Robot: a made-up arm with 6 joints.
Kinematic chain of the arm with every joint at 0, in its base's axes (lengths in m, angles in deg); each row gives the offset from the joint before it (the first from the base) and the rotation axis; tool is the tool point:
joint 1: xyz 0 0 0.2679 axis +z
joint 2: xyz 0 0 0 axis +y
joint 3: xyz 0 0 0.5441 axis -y
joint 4: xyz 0 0 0 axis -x
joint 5: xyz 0.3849 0 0 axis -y
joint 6: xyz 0 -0.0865 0 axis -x
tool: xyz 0 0 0
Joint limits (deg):
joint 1: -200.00..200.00
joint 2: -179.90..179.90
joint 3: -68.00..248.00
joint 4: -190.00..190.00
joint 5: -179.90..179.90
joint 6: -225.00..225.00
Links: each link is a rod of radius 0.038 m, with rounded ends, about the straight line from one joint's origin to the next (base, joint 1, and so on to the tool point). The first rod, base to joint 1, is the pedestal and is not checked.
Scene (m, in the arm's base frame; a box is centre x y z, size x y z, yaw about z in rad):
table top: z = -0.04
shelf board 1: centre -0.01 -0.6 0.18 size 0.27 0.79 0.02 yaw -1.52
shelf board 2: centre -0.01 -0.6 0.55 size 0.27 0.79 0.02 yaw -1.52
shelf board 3: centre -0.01 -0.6 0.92 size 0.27 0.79 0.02 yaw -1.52
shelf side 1: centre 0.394 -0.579 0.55 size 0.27 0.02 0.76 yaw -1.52
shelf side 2: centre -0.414 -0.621 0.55 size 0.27 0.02 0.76 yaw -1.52
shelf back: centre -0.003 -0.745 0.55 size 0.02 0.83 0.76 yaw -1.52
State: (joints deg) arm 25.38 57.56 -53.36 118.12 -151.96 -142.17
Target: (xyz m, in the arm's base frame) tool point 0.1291 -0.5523 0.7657
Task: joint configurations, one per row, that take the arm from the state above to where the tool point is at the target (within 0.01 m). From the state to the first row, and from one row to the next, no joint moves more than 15 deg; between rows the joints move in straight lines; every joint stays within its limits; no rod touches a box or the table.
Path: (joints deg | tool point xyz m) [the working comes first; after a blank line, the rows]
Joints at the target: -78.41 18.56 3.48 100.30 -151.96 -142.17
Straight joint move there: touches shelf board 2, shelf side 1.

1: 11.49 48.09 -49.58 116.03 -151.96 -142.17 | 0.4144 0.1230 0.2395
2: -2.39 38.62 -45.79 113.93 -151.96 -142.17 | 0.4568 0.0160 0.3176
3: -16.28 29.15 -42.01 111.84 -151.96 -142.17 | 0.4557 -0.0996 0.4047
4: -30.17 19.68 -38.23 109.74 -151.96 -142.17 | 0.4095 -0.2043 0.4974
5: -44.05 10.22 -34.45 107.65 -151.96 -142.17 | 0.3260 -0.2789 0.5914
6: -57.94 0.75 -30.66 105.56 -151.96 -142.17 | 0.2209 -0.3089 0.6825
7: -71.83 -8.72 -26.88 103.46 -151.96 -142.17 | 0.1156 -0.2877 0.7657
8: -74.02 0.37 -16.76 102.41 -151.96 -142.17 | 0.1270 -0.3758 0.7794
9: -76.21 9.47 -6.64 101.36 -151.96 -142.17 | 0.1316 -0.4649 0.7793
10: -78.41 18.56 3.48 100.30 -151.96 -142.17 | 0.1291 -0.5523 0.7657

